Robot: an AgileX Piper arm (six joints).
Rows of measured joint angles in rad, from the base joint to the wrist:
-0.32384 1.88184 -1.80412 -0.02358 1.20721 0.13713
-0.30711 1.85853 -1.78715 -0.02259 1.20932 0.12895
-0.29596 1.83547 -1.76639 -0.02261 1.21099 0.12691
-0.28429 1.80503 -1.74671 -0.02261 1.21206 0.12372
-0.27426 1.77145 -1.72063 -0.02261 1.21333 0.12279
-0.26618 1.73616 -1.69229 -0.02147 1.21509 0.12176
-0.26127 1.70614 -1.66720 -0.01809 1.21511 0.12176
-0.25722 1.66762 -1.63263 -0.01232 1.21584 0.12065
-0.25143 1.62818 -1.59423 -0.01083 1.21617 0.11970
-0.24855 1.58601 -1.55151 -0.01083 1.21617 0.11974
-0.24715 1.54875 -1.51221 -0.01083 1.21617 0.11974
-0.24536 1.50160 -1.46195 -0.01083 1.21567 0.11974
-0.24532 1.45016 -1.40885 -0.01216 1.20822 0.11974
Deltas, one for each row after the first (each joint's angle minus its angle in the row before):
0.01673 -0.02331 0.01697 0.00099 0.00211 -0.00818
0.01115 -0.02306 0.02076 -0.00002 0.00167 -0.00204
0.01167 -0.03044 0.01968 0.00000 0.00107 -0.00319
0.01003 -0.03358 0.02608 0.00000 0.00127 -0.00093
0.00808 -0.03529 0.02834 0.00114 0.00176 -0.00103
0.00491 -0.03002 0.02509 0.00338 0.00002 0.00000
0.00405 -0.03852 0.03457 0.00577 0.00073 -0.00111
0.00579 -0.03944 0.03840 0.00149 0.00033 -0.00095
0.00288 -0.04217 0.04272 0.00000 0.00000 0.00004
0.00140 -0.03726 0.03930 0.00000 0.00000 0.00000
0.00179 -0.04715 0.05026 0.00000 -0.00050 0.00000
0.00004 -0.05144 0.05310 -0.00133 -0.00745 0.00000

